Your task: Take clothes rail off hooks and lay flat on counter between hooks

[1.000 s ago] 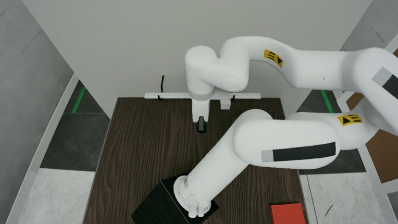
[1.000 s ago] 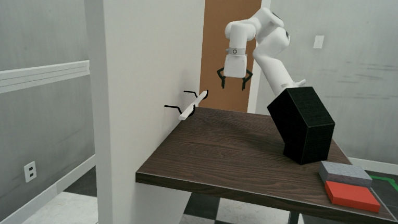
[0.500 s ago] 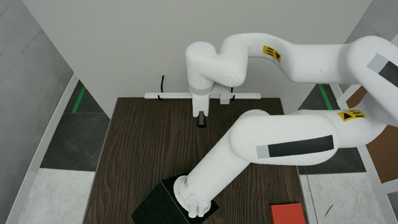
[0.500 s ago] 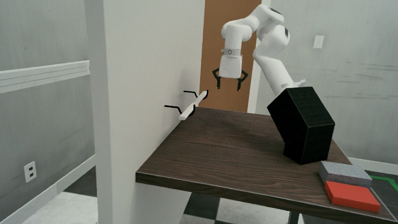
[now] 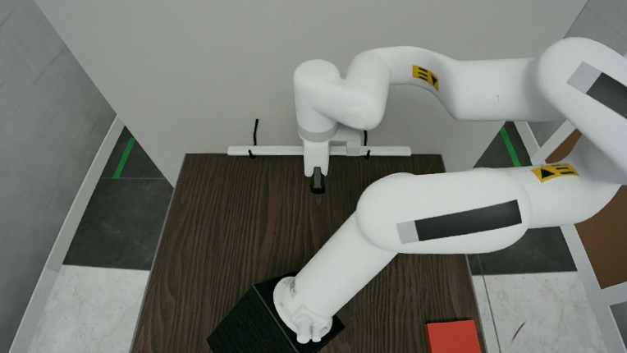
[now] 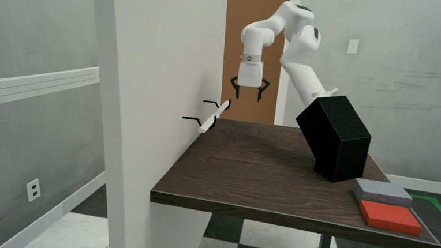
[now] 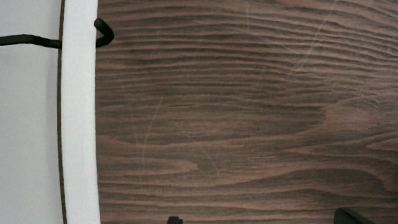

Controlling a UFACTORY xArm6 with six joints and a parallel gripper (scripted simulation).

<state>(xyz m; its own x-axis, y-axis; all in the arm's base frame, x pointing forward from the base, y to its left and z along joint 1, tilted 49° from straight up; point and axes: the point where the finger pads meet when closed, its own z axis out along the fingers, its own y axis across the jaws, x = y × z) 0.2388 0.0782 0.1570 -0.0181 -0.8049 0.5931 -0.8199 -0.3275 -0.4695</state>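
Right now my hand is 130 mm short of the white clothes rail and 90 mm above it. The rest, counted from my hand: white wall (260 mm ahead, 20 mm to the left, 190 mm above); grey block (470 mm behind, 310 mm to the left, 210 mm below).
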